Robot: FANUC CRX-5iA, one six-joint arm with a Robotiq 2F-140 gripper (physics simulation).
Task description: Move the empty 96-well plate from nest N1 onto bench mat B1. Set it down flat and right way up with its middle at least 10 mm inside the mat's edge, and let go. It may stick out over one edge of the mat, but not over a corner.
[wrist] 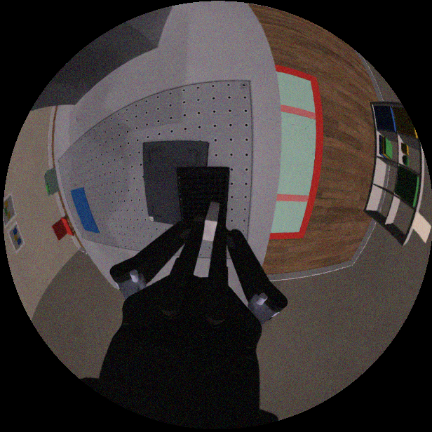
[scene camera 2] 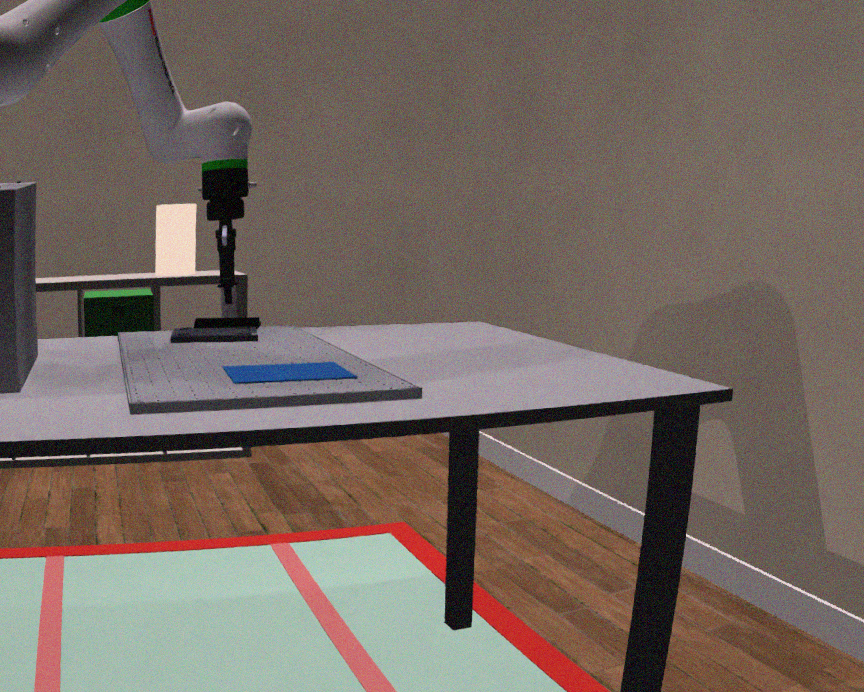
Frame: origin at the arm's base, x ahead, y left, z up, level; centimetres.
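Where they show: gripper, fingertip midpoint: (scene camera 2: pixel 229 321).
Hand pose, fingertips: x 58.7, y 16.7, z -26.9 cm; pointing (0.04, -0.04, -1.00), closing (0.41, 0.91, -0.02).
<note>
Things, the pixels of their centre, and the offset from my fingertips. Level surfaces: height alone.
- dark 96-well plate, body centre: (scene camera 2: pixel 226 324) dz -0.2, dx -1.4, dy -1.6 cm
- dark grey nest N1, body centre: (scene camera 2: pixel 214 333) dz -1.2, dx -5.7, dy -6.6 cm
- blue bench mat B1, surface height: dz -1.7 cm
- perforated grey board, surface height: dz -1.9 cm
- grey table, surface height: dz -3.2 cm
The dark 96-well plate (scene camera 2: pixel 216 322) (wrist: pixel 200 187) is off its seat. It looks about level in the scene view, low over the back part of dark grey nest N1 (scene camera 2: pixel 209 335) (wrist: pixel 161 185). In the wrist view it sticks out past the nest's right side. My gripper (scene camera 2: pixel 227 301) (wrist: pixel 213 209) points down with its fingers nearly together, shut on the plate. The fingers hide the plate's lower end in the wrist view, so the exact grip is hard to see. The blue bench mat B1 (scene camera 2: pixel 288 372) (wrist: pixel 85 210) lies flat near the board's front right corner.
The perforated grey board (scene camera 2: pixel 173 382) (wrist: pixel 220 115) carries the nest and mat on the grey table (scene camera 2: pixel 519 374) (wrist: pixel 215 50). A tall grey block (scene camera 2: pixel 15 288) stands at the left. A shelf unit (scene camera 2: pixel 64 281) with a green box (scene camera 2: pixel 118 313) stands behind the table.
</note>
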